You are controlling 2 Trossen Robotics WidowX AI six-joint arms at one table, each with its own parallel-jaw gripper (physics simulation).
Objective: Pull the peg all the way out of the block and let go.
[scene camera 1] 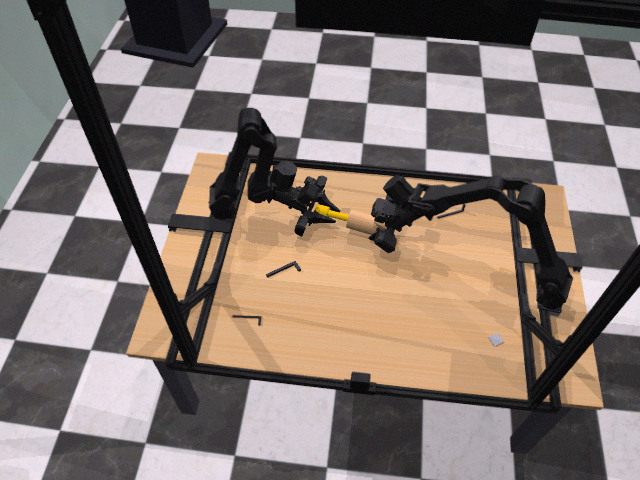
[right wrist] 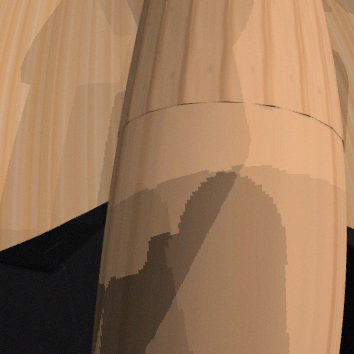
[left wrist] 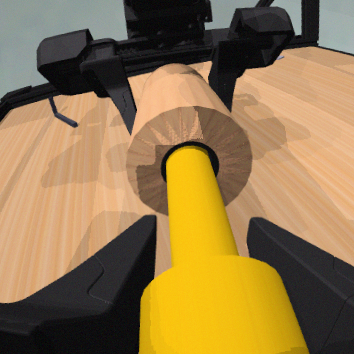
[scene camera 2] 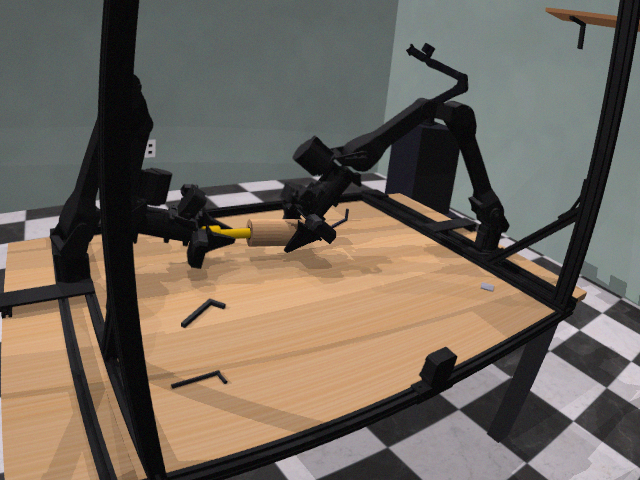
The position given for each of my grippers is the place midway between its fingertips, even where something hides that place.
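Note:
My left gripper [scene camera 2: 233, 235], [scene camera 1: 337, 216], [left wrist: 202, 227] grips a yellow peg [left wrist: 210, 292]. My right gripper [scene camera 2: 280, 245], [scene camera 1: 371, 231], [right wrist: 207, 211] is in sight, and so is a wooden cylinder block [right wrist: 222, 222], [left wrist: 177, 107].

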